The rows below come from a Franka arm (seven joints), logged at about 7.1 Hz.
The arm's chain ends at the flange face. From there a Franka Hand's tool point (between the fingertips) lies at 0.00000 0.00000 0.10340 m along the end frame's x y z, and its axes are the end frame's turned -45 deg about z.
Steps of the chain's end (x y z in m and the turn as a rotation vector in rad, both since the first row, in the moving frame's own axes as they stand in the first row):
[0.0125, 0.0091, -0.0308, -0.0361, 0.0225, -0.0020]
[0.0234, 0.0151, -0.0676, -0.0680, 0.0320, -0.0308]
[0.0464, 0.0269, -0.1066, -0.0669, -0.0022, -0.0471]
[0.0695, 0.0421, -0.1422, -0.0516, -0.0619, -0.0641]
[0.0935, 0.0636, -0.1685, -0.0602, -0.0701, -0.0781]
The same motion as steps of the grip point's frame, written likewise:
[0.0014, 0.0196, -0.0309, -0.0414, -0.0096, -0.0020]
[0.0034, 0.0346, -0.0679, -0.0707, -0.0255, -0.0308]
[0.0089, 0.0567, -0.1068, -0.0457, -0.0489, -0.0471]
[0.0111, 0.0784, -0.1425, 0.0073, -0.0803, -0.0641]
[0.0116, 0.1107, -0.1689, 0.0070, -0.0921, -0.0781]

